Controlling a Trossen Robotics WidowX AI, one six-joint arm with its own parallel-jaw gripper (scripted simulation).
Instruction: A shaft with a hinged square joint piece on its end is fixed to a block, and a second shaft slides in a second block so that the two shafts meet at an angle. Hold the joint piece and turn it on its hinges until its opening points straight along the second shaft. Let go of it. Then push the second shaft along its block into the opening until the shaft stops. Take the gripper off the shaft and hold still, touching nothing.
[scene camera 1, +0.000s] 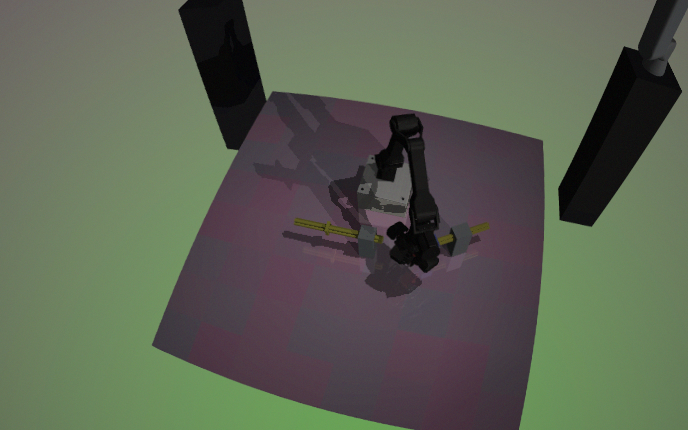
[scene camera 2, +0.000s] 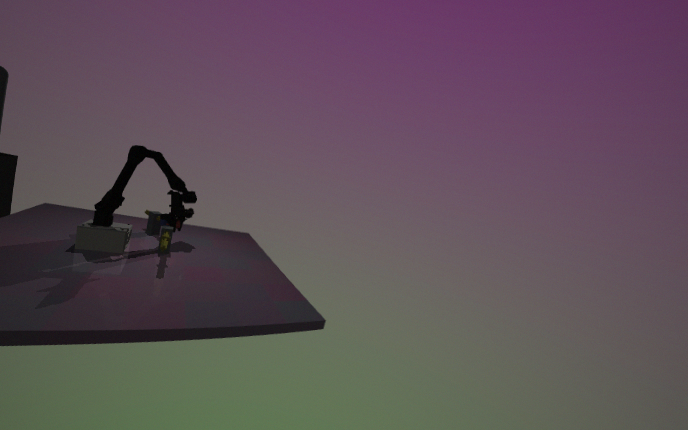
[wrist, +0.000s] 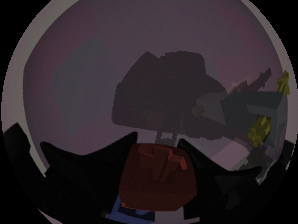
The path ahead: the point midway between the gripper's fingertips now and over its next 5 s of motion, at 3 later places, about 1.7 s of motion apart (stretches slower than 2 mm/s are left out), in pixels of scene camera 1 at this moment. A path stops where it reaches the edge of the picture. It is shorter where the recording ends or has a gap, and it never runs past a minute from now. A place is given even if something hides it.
My gripper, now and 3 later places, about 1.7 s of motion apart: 407, 261; 404, 252; 405, 241; 402, 225
